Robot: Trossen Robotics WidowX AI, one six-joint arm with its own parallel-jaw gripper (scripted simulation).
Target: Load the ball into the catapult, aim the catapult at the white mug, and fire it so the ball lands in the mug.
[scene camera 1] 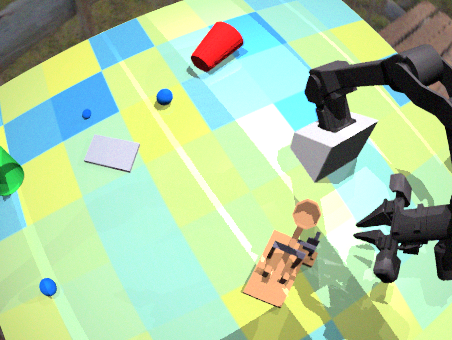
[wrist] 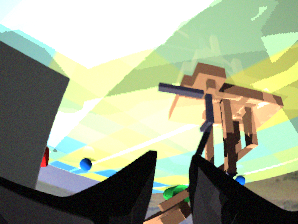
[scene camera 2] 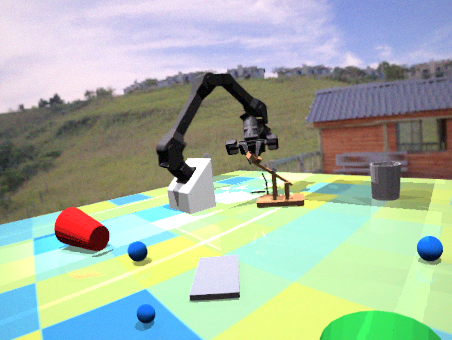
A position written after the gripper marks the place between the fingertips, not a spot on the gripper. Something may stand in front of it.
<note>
In view: the gripper (scene camera 1: pixel 355 230), a mug (scene camera 2: pixel 385 176), a red cup (scene camera 2: pixel 73 227) and a flat grey plate (scene camera 2: pixel 217 277).
The red cup is seen too in scene camera 1 (scene camera 1: pixel 222 40). The flat grey plate also shows in scene camera 1 (scene camera 1: pixel 118 154). The gripper also shows in the wrist view (wrist: pixel 173 161) and in scene camera 2 (scene camera 2: pixel 253 163). Scene camera 1 misses the mug: it is out of frame. The wrist view does not show the mug: it is out of frame.
</note>
